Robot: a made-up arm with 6 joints. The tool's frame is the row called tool.
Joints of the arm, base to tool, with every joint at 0 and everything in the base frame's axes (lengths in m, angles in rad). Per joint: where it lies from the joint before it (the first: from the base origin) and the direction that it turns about. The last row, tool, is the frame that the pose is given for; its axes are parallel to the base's.
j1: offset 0 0 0.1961 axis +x
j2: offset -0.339 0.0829 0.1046 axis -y
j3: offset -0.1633 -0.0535 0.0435 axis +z
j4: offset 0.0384 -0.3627 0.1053 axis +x
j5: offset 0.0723 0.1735 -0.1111 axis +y
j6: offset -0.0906 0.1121 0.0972 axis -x
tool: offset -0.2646 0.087 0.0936
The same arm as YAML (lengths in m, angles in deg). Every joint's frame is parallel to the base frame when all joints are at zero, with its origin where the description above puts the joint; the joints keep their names.
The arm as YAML. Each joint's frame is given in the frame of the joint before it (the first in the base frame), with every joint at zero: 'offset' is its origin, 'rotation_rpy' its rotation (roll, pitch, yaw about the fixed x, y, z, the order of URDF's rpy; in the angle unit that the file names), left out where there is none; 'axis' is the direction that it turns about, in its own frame. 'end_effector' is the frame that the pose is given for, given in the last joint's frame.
length_unit: m
angle_unit: deg
chain:
  - id: j1
    offset: [0.0, 0.0, 0.1961]
    axis: [1.0, 0.0, 0.0]
  - id: j2
    offset: [-0.339, 0.0829, 0.1046]
    axis: [0.0, -1.0, 0.0]
  - id: j3
    offset: [-0.1633, -0.0535, 0.0435]
    axis: [0.0, 0.0, 1.0]
  - id: j4
    offset: [0.0384, -0.3627, 0.1053]
    axis: [1.0, 0.0, 0.0]
  - id: j5
    offset: [0.0723, 0.1735, -0.1111]
    axis: [0.0, 1.0, 0.0]
  - id: j6
    offset: [-0.0906, 0.1121, 0.0972]
    axis: [-1.0, 0.0, 0.0]
end_effector:
  offset: [-0.2646, 0.087, 0.0936]

